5 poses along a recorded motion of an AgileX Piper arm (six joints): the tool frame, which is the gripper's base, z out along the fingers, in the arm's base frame.
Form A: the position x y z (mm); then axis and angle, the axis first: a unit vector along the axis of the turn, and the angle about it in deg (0 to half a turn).
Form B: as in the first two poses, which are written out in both.
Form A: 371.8 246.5 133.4 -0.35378 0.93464 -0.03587 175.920
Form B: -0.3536 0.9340 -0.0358 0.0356 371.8 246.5 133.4
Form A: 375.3 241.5 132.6 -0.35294 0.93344 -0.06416 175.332
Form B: -0.3526 0.9327 -0.0641 0.0407 375.3 241.5 132.6
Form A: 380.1 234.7 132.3 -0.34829 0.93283 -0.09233 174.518
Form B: -0.3479 0.9318 -0.0922 0.0478 380.1 234.7 132.3
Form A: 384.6 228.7 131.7 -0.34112 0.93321 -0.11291 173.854
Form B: -0.3406 0.9319 -0.1127 0.0536 384.6 228.7 131.7
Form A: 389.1 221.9 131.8 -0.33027 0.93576 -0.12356 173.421
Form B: -0.3297 0.9342 -0.1234 0.0574 389.1 221.9 131.8
